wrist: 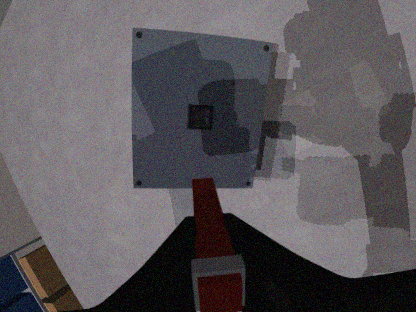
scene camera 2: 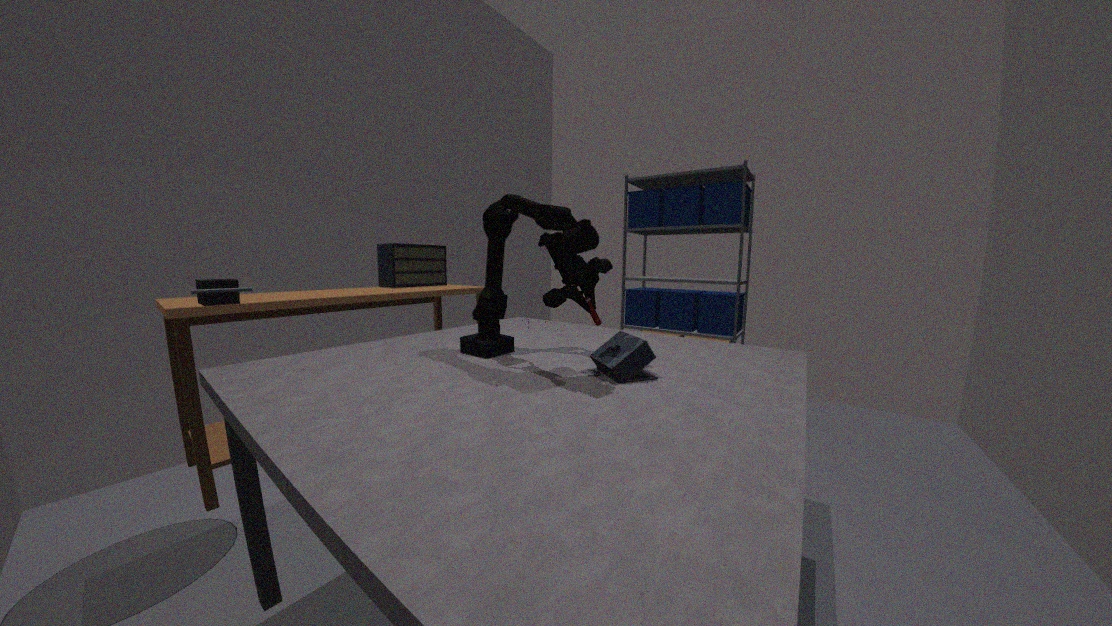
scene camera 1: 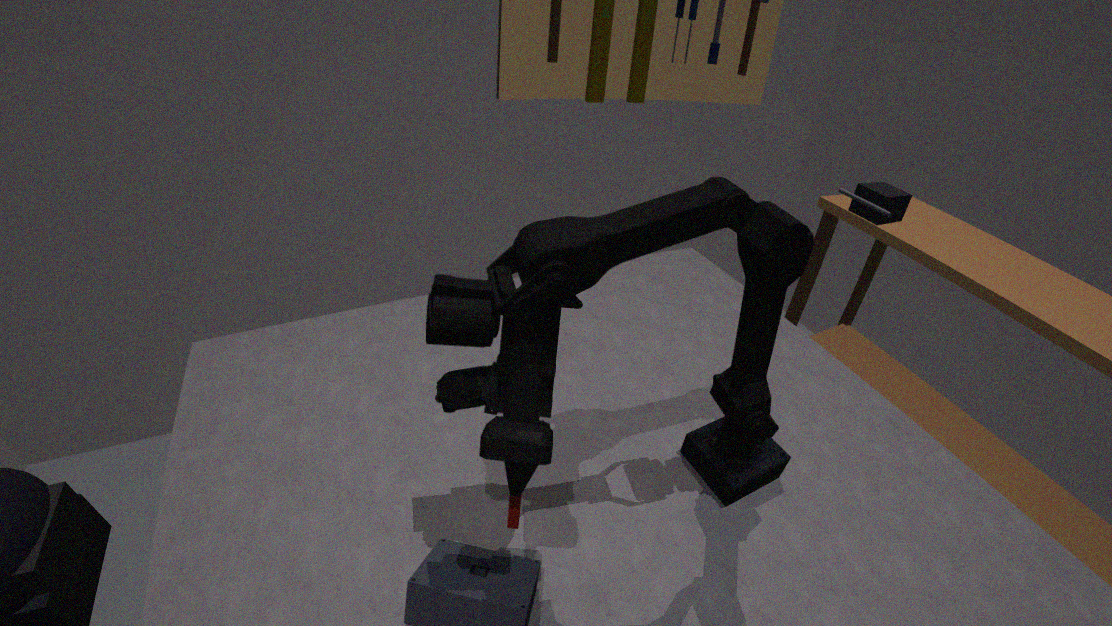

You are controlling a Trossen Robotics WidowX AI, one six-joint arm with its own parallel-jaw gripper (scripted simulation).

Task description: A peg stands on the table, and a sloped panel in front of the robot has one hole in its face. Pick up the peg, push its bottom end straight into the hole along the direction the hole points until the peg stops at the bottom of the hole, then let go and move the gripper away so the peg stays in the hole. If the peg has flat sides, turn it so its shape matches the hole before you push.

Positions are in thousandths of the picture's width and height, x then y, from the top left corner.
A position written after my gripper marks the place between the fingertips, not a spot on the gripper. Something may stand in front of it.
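Square peg held in my gripper (scene camera 1: 464,787), (wrist: 501,720), (scene camera 2: 533,498). Panel block (scene camera 2: 571,568), (wrist: 410,223).
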